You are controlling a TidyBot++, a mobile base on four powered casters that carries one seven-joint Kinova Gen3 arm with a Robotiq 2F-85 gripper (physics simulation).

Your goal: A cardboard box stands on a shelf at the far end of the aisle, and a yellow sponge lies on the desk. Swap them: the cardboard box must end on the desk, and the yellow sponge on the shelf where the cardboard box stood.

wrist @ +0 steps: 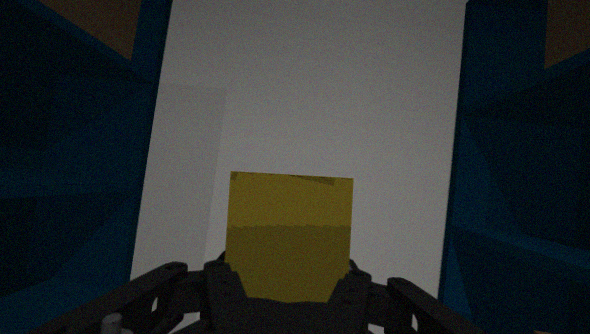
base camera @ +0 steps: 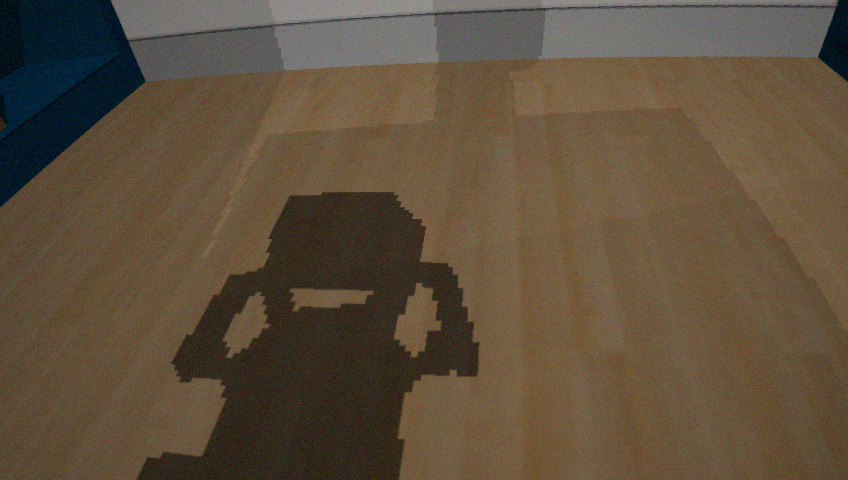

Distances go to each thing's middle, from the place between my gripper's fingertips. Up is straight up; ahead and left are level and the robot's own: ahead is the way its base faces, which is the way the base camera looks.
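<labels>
Position of the yellow sponge [wrist: 288, 236] relative to my hand: 10 mm above it, 20 mm behind it.
</labels>
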